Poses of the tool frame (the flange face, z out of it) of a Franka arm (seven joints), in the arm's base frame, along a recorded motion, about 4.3 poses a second.
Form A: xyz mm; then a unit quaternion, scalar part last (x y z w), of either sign.
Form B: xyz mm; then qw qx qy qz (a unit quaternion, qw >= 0). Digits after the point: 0 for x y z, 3 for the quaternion.
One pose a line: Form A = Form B
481 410 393 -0.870 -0.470 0.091 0.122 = 481 410 393 0.122 -0.870 -0.470 0.091
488 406 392 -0.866 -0.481 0.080 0.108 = 488 406 392 0.108 -0.866 -0.481 0.080
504 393 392 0.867 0.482 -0.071 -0.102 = 504 393 392 0.102 -0.867 -0.482 0.071
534 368 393 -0.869 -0.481 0.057 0.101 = 534 368 393 0.101 -0.869 -0.481 0.057
